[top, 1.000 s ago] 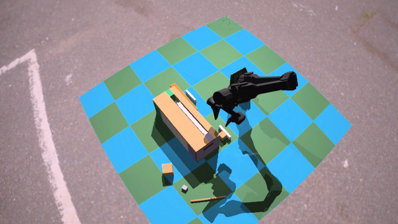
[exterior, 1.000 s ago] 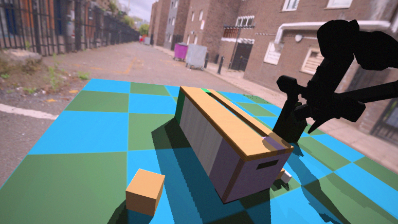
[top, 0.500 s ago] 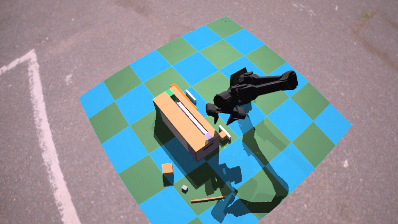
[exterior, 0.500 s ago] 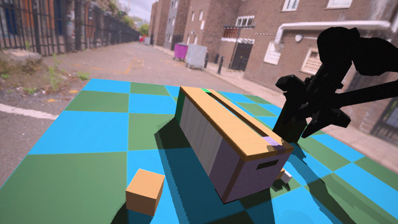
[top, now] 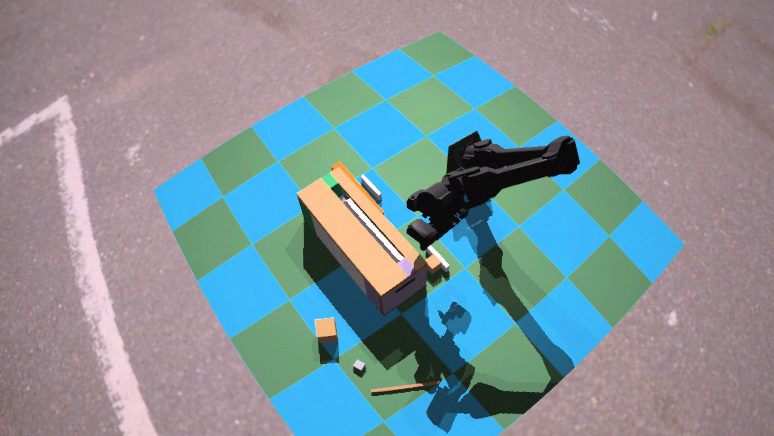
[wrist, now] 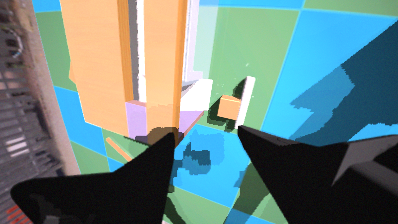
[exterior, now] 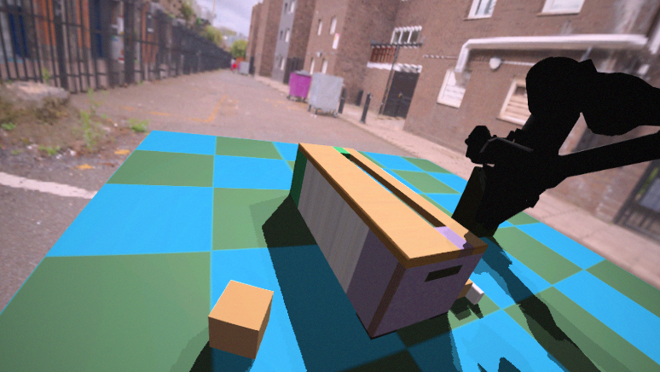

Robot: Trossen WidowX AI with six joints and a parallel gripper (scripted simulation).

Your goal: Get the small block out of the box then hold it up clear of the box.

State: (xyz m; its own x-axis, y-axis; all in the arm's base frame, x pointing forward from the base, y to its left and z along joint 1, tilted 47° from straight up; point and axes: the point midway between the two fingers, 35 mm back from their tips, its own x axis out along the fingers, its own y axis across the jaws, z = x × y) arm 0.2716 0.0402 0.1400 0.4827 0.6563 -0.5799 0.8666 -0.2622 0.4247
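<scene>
Right now my gripper tip is 1 cm past the block, 1 cm to the right of it and 12 cm above it. From my gripper tip the other things lie so: box: 6 cm ahead, 16 cm to the right, 7 cm below; then thin wooden stick: 27 cm ahead, 22 cm to the left, 13 cm below.
</scene>
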